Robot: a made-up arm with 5 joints.
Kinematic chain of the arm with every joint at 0, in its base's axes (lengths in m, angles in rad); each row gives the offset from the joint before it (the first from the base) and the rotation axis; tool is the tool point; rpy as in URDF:
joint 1: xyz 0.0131 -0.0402 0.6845 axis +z
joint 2: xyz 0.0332 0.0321 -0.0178 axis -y
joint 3: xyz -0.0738 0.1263 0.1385 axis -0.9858 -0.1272 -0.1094
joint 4: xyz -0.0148 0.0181 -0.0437 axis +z
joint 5: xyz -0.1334 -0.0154 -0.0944 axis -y
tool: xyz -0.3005 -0.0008 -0.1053 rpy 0 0 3.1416
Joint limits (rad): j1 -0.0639..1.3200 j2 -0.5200..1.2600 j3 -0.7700..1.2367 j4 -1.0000..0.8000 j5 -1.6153..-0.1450
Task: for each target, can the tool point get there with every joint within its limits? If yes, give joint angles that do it. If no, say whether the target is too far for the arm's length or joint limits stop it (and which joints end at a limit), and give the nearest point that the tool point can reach.
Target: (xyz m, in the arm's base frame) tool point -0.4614 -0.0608 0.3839
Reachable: yes | joints 0.5193 0.9725 -0.4222 -0.2412 -0.8646
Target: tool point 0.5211 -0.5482 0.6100
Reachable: no: joint limits stop it (at a limit: joint 1, joint 4, joint 5) | nearest point 0.1139 -0.4528 0.6088 | short by 0.418 m
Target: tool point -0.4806 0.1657 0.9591
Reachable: yes | joints 0.6433 -0.2767 -0.0927 -0.8421 -0.8858
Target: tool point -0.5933 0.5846 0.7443
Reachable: no: too far | nearest point -0.4699 0.4574 0.7294 | short by 0.178 m
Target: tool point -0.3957 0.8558 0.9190
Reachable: no: too far | nearest point -0.3007 0.5443 0.8609 | short by 0.331 m
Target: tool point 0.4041 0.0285 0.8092
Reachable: no: joint limits stop it (at a limit: joint 1, joint 2, joint 3, joint 4, joint 5) | nearest point 0.0792 -0.1251 0.9093 | short by 0.373 m
